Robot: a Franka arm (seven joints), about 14 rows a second.
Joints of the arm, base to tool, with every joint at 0 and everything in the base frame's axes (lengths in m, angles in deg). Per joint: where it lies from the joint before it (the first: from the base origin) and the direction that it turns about. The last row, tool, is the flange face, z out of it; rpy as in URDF.
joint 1: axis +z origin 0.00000 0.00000 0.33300
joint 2: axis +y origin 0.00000 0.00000 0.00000
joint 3: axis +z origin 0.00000 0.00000 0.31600
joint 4: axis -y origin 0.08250 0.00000 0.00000
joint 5: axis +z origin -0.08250 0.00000 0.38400
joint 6: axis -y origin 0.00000 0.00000 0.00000
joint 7: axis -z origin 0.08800 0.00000 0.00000
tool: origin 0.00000 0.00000 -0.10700 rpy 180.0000 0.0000 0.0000
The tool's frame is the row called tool.
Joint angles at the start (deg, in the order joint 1, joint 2, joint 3, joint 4, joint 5, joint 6, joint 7):
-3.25 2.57 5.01 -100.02 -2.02 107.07 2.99
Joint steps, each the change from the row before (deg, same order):
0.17 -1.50 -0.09 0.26 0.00 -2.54 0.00
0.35 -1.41 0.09 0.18 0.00 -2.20 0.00
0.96 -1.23 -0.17 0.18 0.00 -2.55 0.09
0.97 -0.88 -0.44 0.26 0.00 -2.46 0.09
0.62 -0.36 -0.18 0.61 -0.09 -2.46 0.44
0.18 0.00 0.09 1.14 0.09 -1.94 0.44
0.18 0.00 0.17 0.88 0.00 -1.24 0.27
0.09 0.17 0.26 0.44 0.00 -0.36 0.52
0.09 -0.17 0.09 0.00 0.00 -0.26 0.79
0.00 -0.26 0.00 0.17 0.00 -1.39 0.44
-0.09 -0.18 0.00 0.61 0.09 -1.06 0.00
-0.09 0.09 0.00 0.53 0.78 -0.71 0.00
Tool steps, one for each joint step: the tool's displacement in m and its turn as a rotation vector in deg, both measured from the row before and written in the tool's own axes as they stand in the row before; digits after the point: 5 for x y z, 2 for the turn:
-0.00859 -0.00036 -0.01388 -0.18 -0.78 -0.03
-0.00860 -0.00391 -0.01264 -0.14 -0.60 -0.39
-0.00927 -0.00718 -0.01020 -0.14 -1.11 -0.65
-0.00796 -0.00452 -0.00724 -0.12 -1.30 -0.40
-0.00560 -0.00349 -0.00497 -0.20 -1.46 0.03
-0.00270 -0.00221 -0.00662 0.02 -0.79 0.22
-0.00188 -0.00295 -0.00552 -0.05 -0.35 -0.05
0.00021 -0.00325 -0.00164 -0.02 -0.08 0.18
-0.00147 -0.00160 -0.00123 -0.03 -0.08 0.62
-0.00382 0.00042 -0.00167 -0.12 -0.95 0.46
-0.00262 0.00112 -0.00497 0.05 -0.28 0.12
-0.00077 -0.00043 -0.00242 0.76 -0.35 0.08

